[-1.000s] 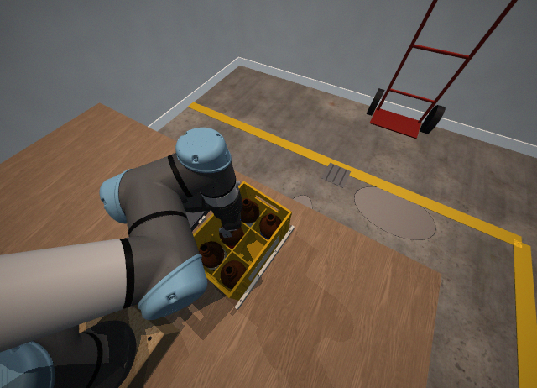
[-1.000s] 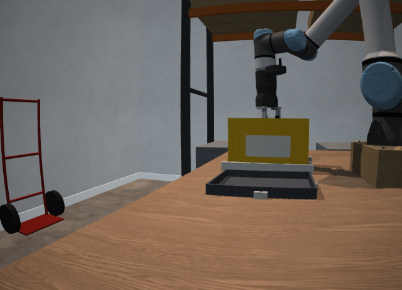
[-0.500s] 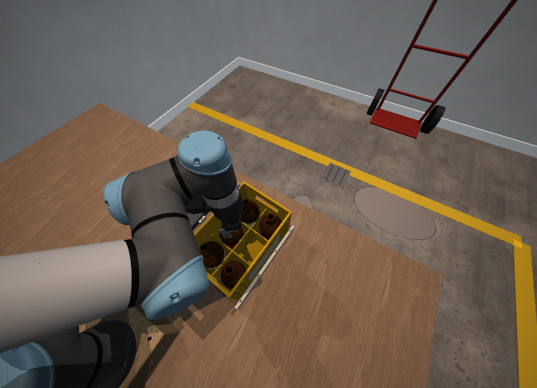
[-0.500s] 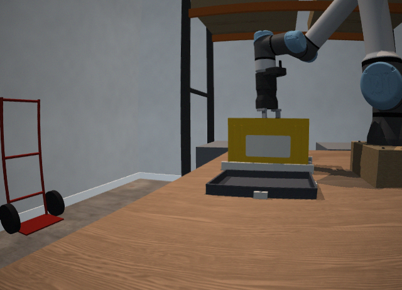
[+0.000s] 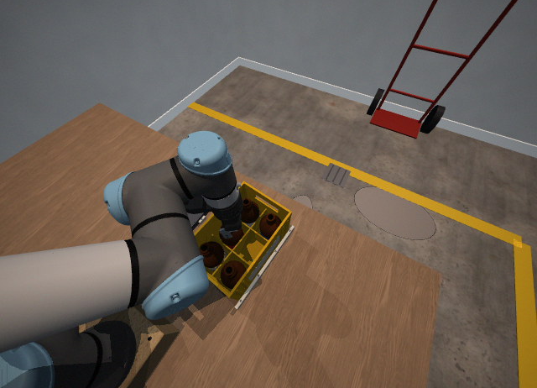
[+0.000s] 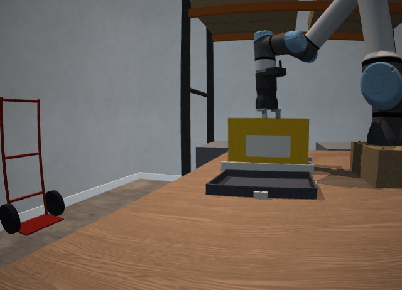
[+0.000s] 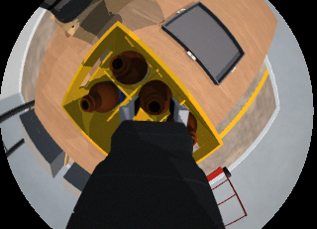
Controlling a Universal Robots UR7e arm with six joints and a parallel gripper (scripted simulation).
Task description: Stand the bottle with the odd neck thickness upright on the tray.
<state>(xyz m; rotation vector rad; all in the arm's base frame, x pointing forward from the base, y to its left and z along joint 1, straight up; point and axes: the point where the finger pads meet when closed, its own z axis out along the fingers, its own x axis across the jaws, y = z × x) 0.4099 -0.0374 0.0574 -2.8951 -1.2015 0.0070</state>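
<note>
My gripper is now 40 mm to the left of the yellow crate and 80 mm above it. The rest, counted from my hand: glass bottle: 90 mm behind, 90 mm to the right, 70 mm below; then dark tray: 20 mm behind, 250 mm to the left, 150 mm below.
</note>
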